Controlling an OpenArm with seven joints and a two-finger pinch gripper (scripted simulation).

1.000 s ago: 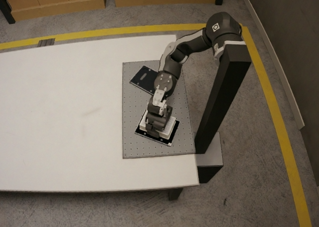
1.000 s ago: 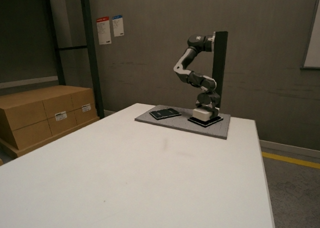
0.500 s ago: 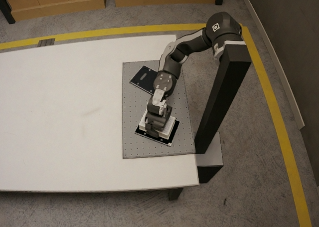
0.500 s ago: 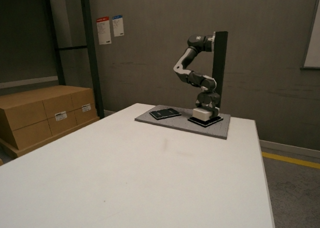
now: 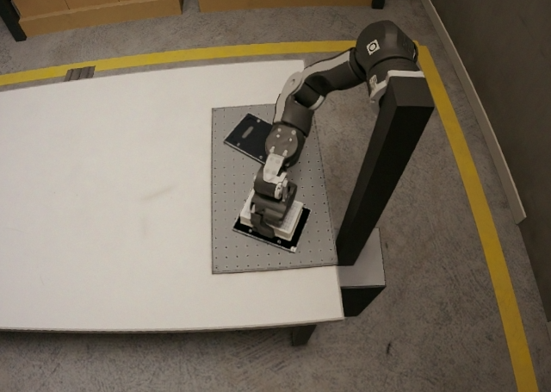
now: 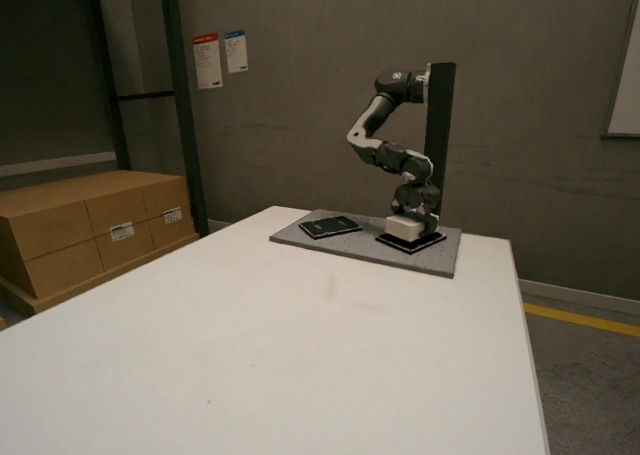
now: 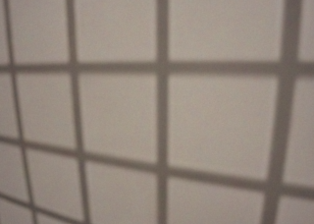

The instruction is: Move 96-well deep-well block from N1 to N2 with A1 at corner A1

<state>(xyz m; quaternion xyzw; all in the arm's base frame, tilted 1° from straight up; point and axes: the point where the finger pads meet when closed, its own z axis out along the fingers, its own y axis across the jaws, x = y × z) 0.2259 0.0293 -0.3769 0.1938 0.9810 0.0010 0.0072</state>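
Now: the white deep-well block 1 cm above my hand. From my hand the other things lie so: nest 3 cm below.
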